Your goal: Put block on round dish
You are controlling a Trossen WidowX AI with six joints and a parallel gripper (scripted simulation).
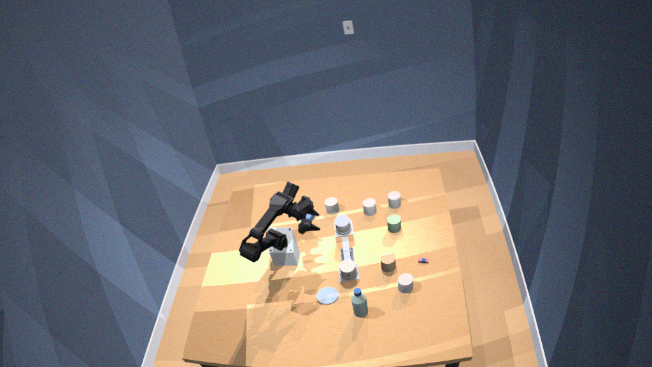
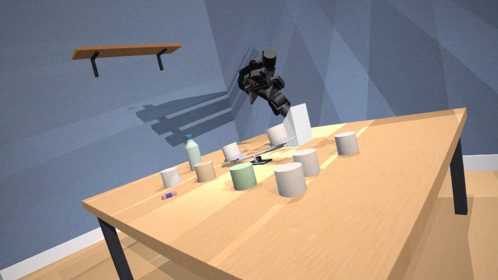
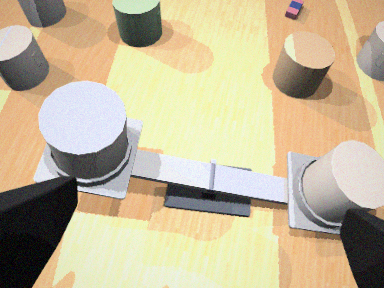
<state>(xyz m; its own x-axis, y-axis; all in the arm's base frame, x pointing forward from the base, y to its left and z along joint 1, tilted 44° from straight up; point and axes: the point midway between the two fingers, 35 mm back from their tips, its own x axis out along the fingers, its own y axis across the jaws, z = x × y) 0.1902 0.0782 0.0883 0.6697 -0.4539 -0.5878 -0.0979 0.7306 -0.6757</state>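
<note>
Right now the grey block is 110 mm ahead of my gripper tip, 130 mm to the right of it and 200 mm below it. Round my gripper tip: round pale-blue dish: 10 mm ahead, 240 mm to the right, 240 mm below; then tan cylinder: 310 mm ahead, 90 mm to the right, 210 mm below; then small balance: 100 mm ahead, 200 mm below.
</note>
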